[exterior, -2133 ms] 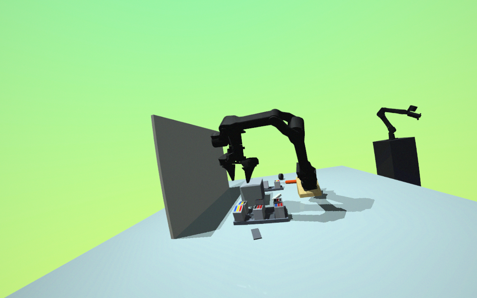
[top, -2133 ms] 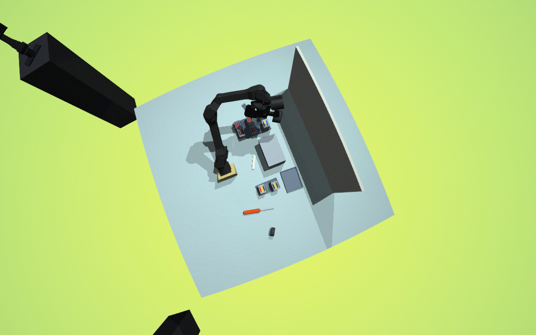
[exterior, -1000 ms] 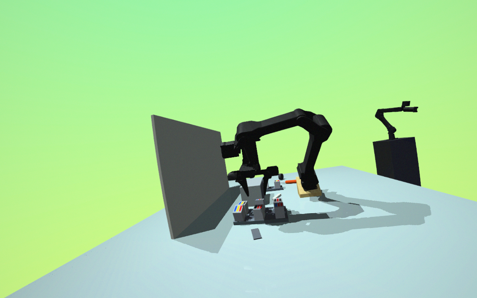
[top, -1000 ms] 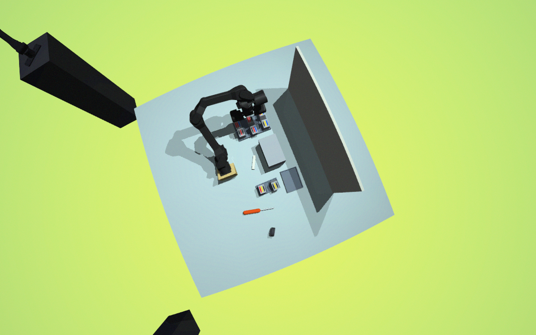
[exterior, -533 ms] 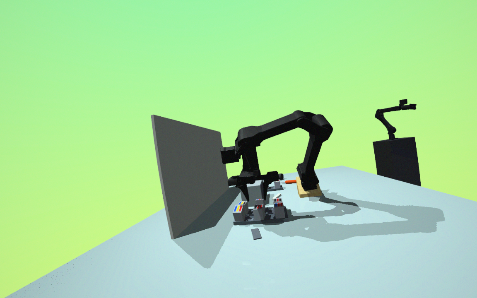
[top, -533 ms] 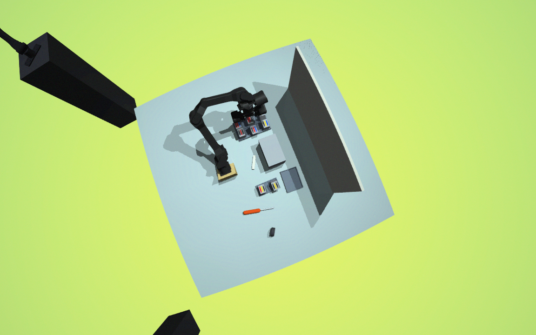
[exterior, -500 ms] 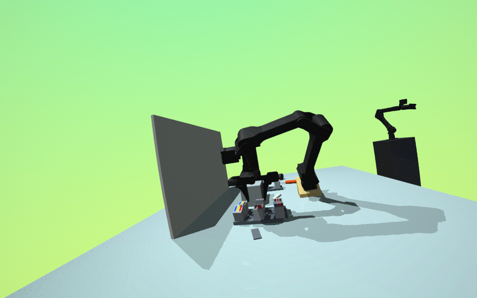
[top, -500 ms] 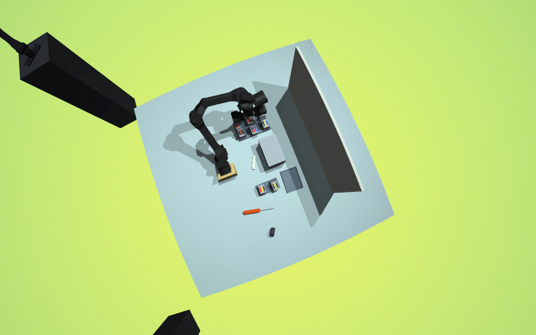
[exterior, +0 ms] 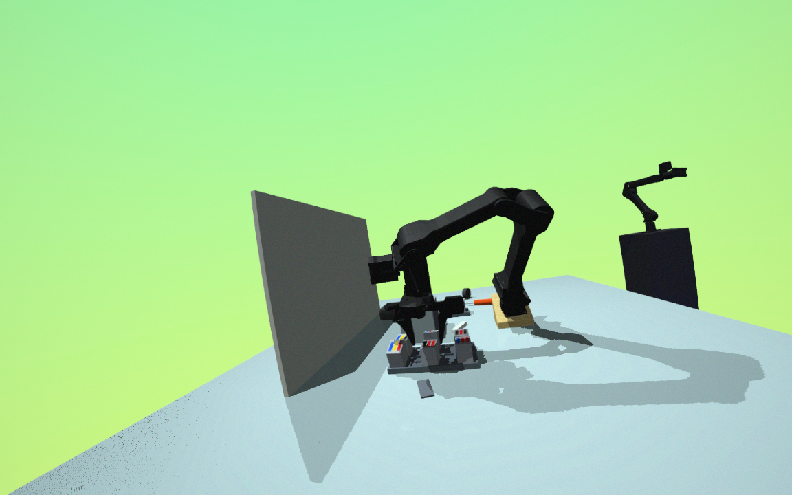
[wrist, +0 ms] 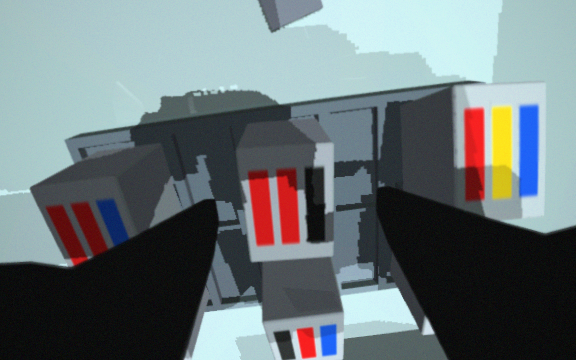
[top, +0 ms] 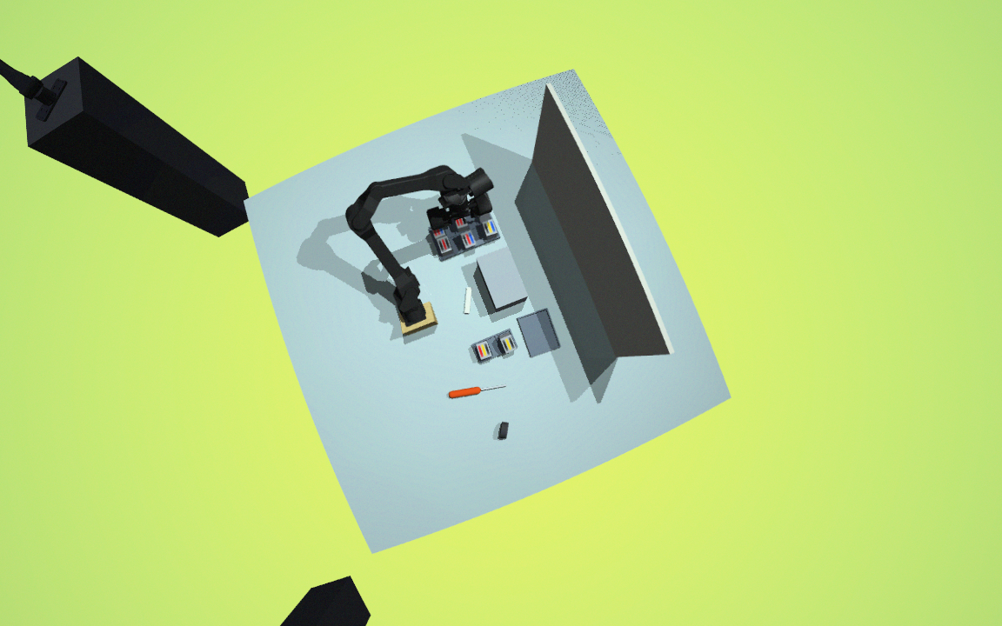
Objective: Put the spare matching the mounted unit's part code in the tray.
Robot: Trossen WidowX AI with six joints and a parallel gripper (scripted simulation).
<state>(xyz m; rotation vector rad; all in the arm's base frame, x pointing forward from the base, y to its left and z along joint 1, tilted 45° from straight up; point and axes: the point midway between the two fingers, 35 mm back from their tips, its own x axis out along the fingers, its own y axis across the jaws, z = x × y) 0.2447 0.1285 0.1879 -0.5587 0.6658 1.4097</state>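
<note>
The grey spares rack lies 1 cm behind my gripper tip, 3 cm to the right of it and 4 cm below it. Also, from my gripper tip: tall pale grey box: 4 cm ahead, 22 cm to the right; then dark wall panel: 29 cm ahead, 23 cm to the right, 17 cm above; then flat grey tray: 8 cm ahead, 41 cm to the right, 5 cm below.
</note>
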